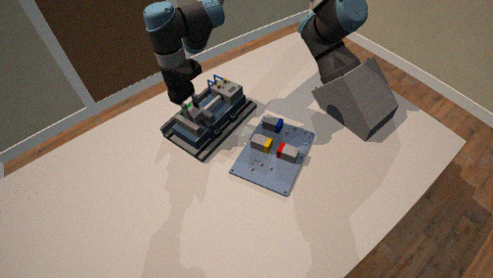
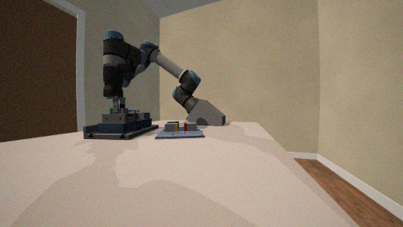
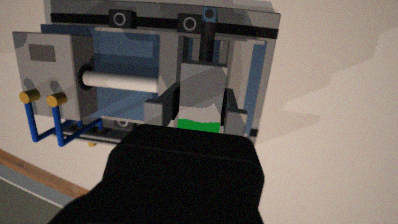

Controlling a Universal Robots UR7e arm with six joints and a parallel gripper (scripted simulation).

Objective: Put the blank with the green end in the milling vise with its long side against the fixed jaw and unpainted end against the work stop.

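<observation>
Now: the green-end blank 2 cm below my hand. Also, from my hand: fixed jaw: 4 cm below, 3 cm ahead, 1 cm to the left; yellow-ended blank: 19 cm to the left, 12 cm behind, 9 cm below; dark work stop rod: 5 cm to the left, 3 cm below, 1 cm behind.
</observation>
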